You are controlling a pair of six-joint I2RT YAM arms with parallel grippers.
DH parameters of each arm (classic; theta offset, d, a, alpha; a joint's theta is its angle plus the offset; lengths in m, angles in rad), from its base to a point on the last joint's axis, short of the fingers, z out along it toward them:
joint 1: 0 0.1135 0.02 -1.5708
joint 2: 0 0 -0.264 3.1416
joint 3: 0.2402 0 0.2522 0
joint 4: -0.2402 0 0.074 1.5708
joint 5: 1.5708 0 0 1.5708
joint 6: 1.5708 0.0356 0 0
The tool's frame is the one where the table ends.
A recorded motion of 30 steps. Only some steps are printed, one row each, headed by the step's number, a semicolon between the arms.
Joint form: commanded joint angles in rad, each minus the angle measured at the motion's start. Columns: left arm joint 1, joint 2, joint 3, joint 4, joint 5, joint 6; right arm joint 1, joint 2, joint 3, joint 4, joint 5, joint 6.
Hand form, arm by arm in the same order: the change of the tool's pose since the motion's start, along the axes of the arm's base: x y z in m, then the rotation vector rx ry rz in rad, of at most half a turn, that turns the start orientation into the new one. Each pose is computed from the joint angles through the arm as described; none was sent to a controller.
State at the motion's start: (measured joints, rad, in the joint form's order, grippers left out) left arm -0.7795 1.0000 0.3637 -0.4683 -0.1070 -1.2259; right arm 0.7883 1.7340 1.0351 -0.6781 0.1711 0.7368
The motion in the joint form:
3: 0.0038 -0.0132 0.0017 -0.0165 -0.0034 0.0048; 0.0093 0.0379 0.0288 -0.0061 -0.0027 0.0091
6: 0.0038 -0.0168 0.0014 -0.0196 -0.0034 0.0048; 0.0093 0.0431 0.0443 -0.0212 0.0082 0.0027
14: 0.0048 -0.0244 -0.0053 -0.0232 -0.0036 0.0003; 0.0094 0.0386 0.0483 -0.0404 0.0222 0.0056
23: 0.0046 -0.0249 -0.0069 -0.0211 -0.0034 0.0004; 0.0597 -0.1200 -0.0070 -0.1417 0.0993 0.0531
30: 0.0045 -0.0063 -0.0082 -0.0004 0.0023 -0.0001; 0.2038 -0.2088 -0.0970 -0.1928 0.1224 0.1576
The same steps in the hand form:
3: -0.0007 0.0017 0.0015 0.0052 -0.0021 0.0011; 0.0029 0.0073 -0.0042 -0.0067 0.0127 0.0010
6: -0.0010 0.0020 0.0018 0.0050 -0.0023 0.0011; 0.0046 0.0084 -0.0022 -0.0192 0.0083 0.0052
14: -0.0022 0.0034 0.0007 0.0053 0.0006 0.0061; 0.0039 0.0071 -0.0001 -0.0358 0.0060 0.0000
23: -0.0023 0.0035 0.0004 0.0045 0.0000 0.0058; -0.0263 -0.0070 0.0297 -0.0729 -0.0529 -0.0091
30: -0.0009 0.0017 -0.0015 0.0001 0.0031 0.0036; -0.0735 -0.0058 0.0288 -0.0956 -0.0476 0.0333

